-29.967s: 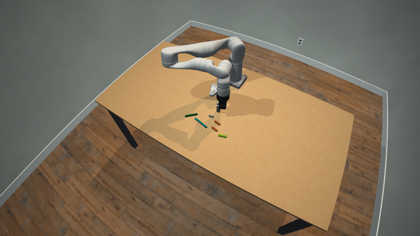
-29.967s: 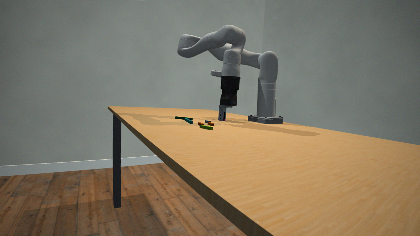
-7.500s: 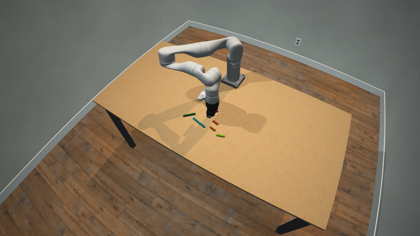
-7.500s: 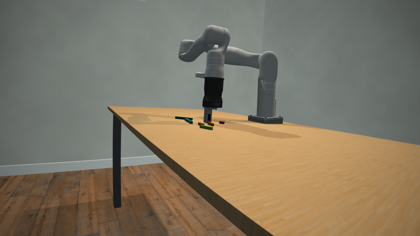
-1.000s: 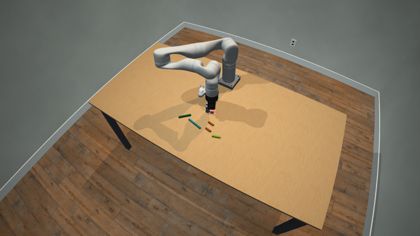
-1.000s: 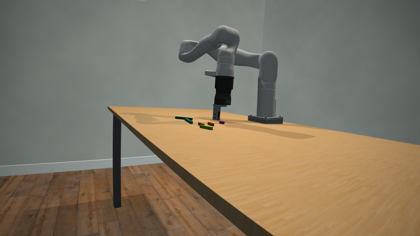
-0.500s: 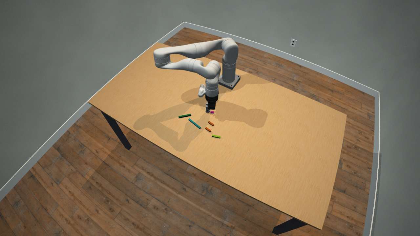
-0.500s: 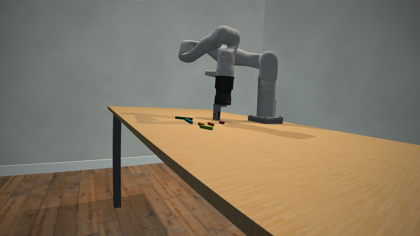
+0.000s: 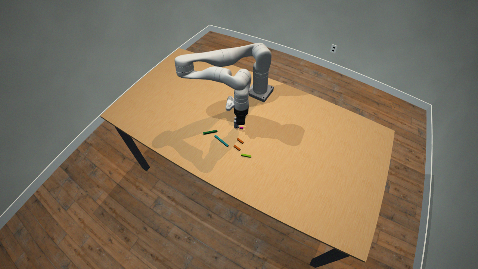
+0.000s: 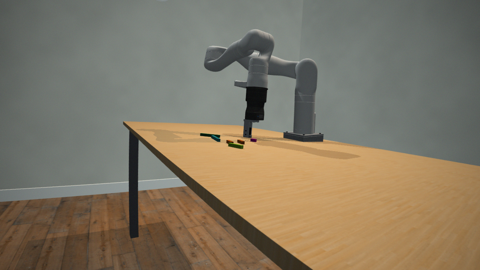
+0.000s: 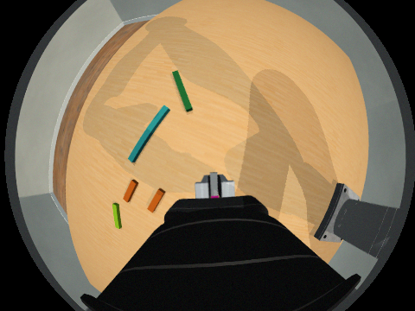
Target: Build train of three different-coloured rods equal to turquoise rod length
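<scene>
The grey rod lies 20 mm below my hand. From my hand the other things lie so: green rod: 120 mm to the right, 90 mm ahead, 30 mm below; then turquoise rod: 120 mm ahead, 30 mm to the right, 30 mm below; then magenta rod: 30 mm to the left, 30 mm below, 10 mm behind.
</scene>
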